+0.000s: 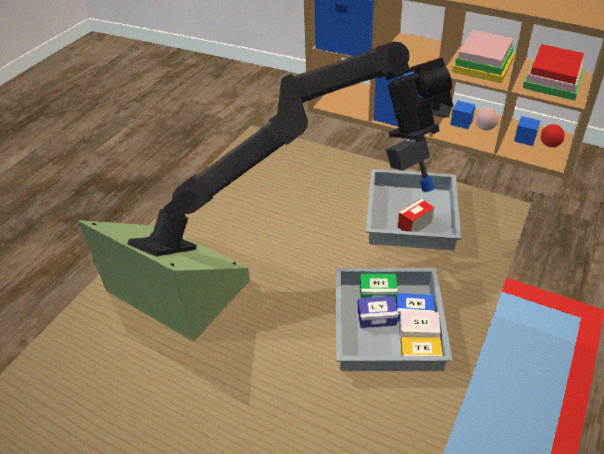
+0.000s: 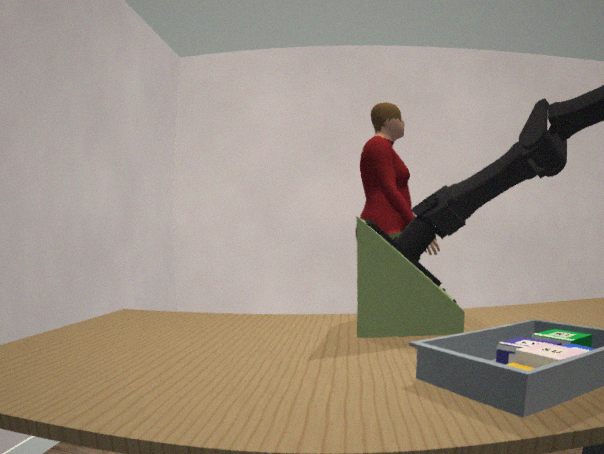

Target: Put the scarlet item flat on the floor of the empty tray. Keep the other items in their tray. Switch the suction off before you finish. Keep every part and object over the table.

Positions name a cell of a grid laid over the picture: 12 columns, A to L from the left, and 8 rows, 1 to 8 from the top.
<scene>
A tray shows in image 1 (H7) and in image 2 (J7).
</scene>
